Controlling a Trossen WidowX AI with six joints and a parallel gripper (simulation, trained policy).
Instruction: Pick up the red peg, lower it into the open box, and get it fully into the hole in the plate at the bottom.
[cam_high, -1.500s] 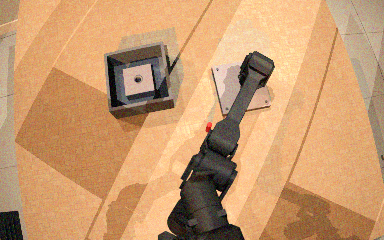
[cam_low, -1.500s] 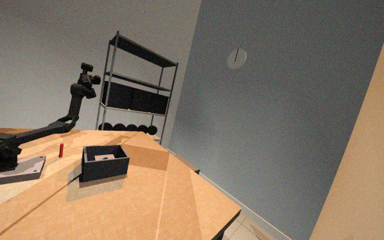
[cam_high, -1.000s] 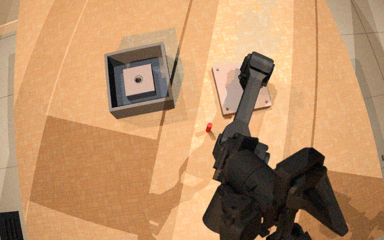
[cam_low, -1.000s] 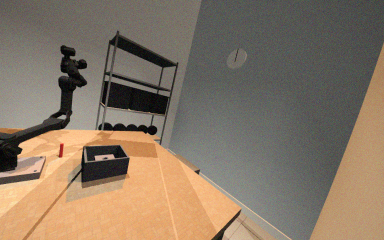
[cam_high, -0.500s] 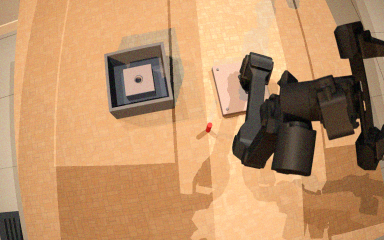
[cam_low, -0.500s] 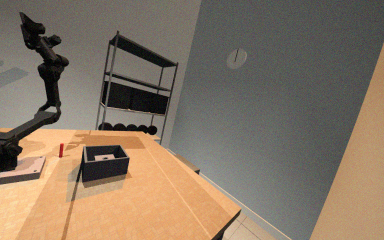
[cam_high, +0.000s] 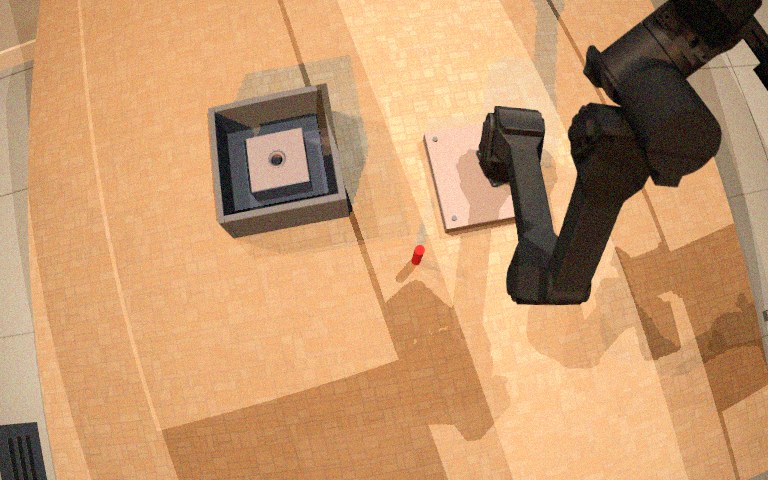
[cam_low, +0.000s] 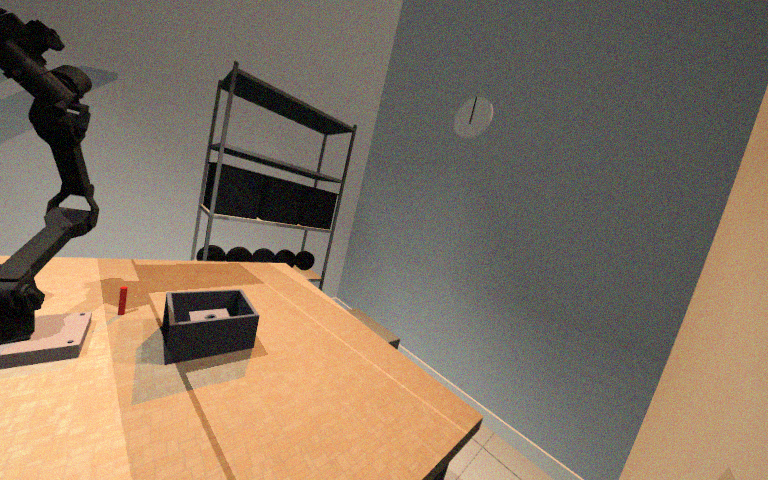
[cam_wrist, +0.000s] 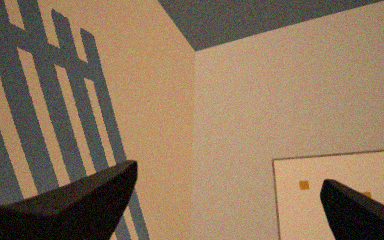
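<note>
Now: the red peg 61 cm below my gripper tip, 29 cm ahead of it and 1 cm to the left of it. Also, from my gripper tip: grey box (63 cm below, 43 cm ahead, 21 cm to the right).
</note>
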